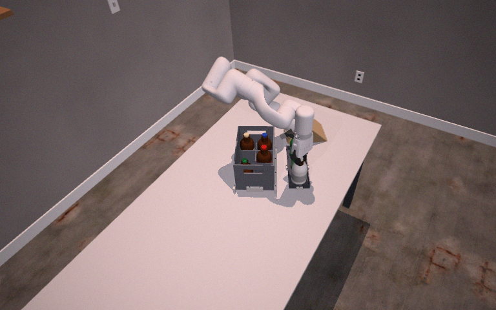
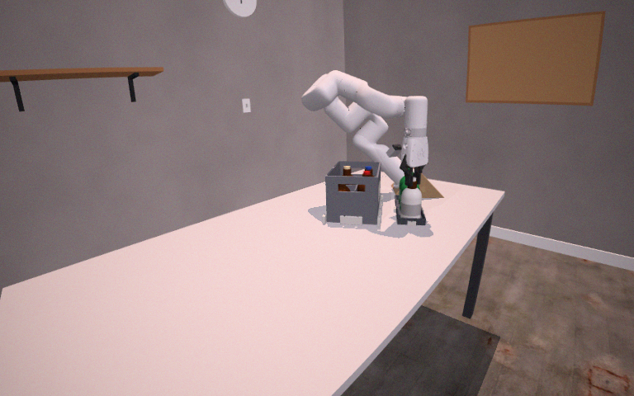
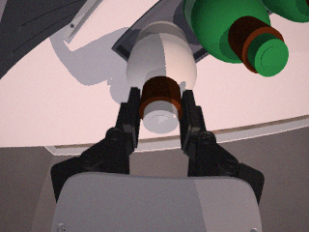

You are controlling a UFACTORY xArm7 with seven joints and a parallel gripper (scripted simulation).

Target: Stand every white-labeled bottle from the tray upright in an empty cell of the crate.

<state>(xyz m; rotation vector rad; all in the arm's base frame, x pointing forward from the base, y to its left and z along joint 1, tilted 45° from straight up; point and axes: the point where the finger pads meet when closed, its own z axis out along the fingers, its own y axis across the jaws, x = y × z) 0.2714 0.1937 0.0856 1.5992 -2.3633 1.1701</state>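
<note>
The white-labeled bottle lies 7 cm below my hand. Also, from my hand: grey crate 2 cm behind, 22 cm to the right, 7 cm below; dark tray 8 cm behind, 2 cm to the right, 14 cm below.
</note>
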